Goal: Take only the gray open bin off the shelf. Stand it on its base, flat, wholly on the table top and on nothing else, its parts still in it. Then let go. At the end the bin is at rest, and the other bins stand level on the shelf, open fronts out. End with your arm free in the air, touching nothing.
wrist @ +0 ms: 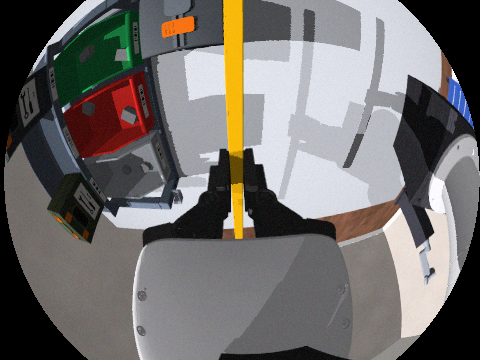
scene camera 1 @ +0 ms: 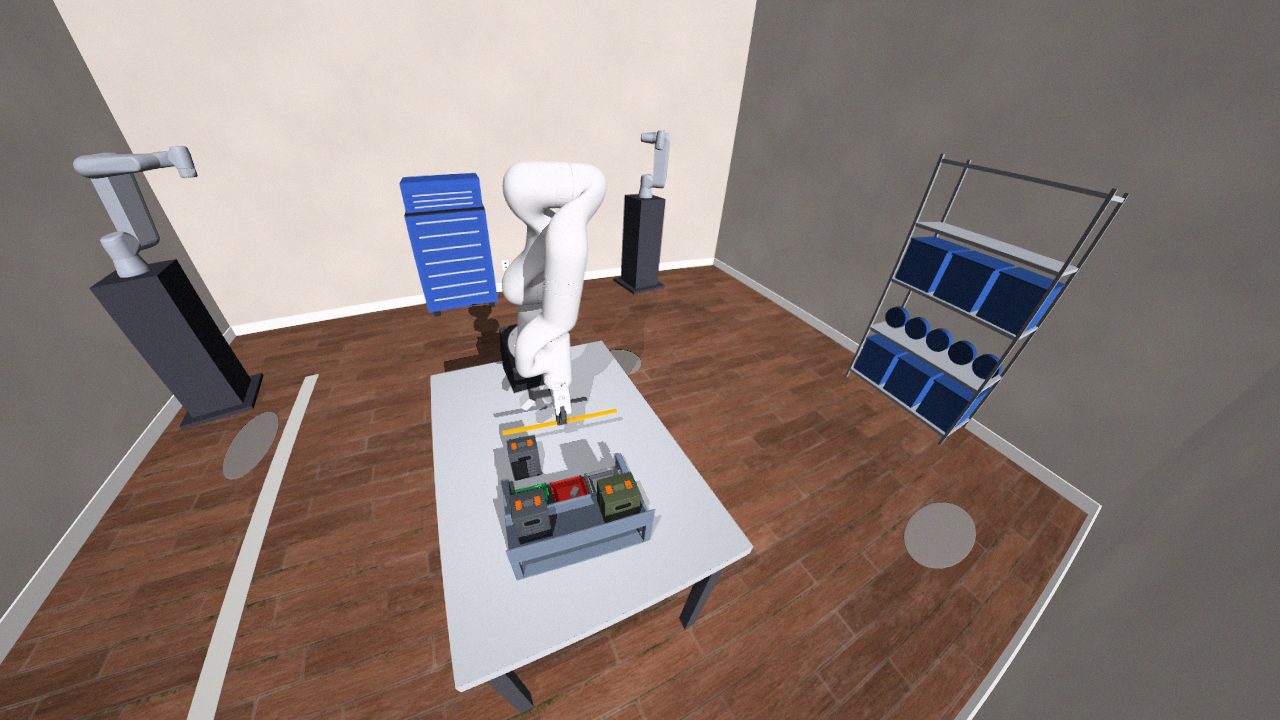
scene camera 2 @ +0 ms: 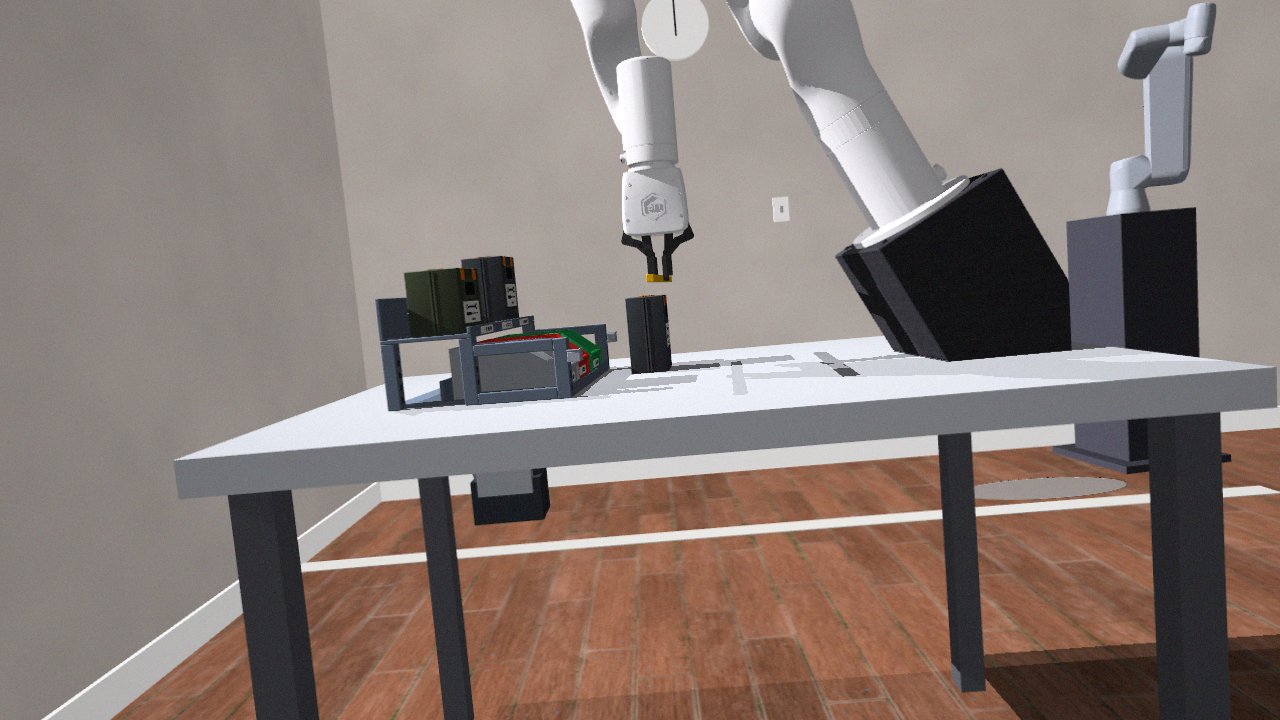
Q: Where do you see a green bin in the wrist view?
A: At 72, 77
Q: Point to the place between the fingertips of my gripper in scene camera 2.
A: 661, 281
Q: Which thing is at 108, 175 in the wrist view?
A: A gray bin.
